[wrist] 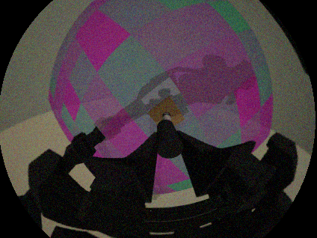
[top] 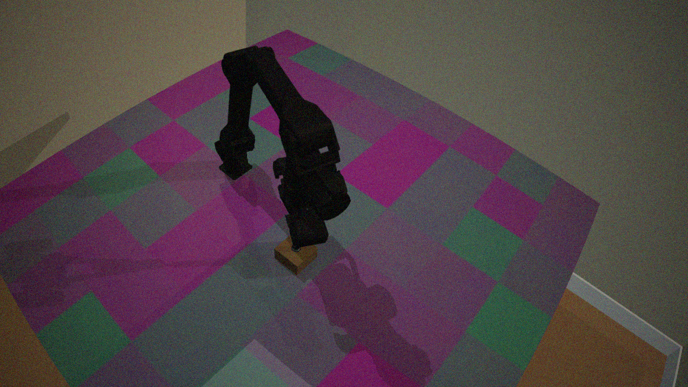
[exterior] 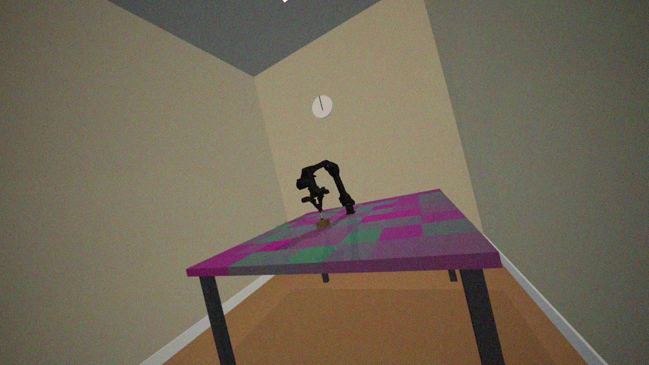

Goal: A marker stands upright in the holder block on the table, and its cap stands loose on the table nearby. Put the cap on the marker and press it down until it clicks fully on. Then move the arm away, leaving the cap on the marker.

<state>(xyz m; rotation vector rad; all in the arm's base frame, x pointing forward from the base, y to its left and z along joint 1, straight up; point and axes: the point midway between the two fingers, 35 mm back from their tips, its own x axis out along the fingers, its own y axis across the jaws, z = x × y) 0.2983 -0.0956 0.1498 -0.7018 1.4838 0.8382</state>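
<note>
Right now the tan holder block is 100 mm below my gripper tip. Round my gripper tip: black cap (10 mm above).
</note>
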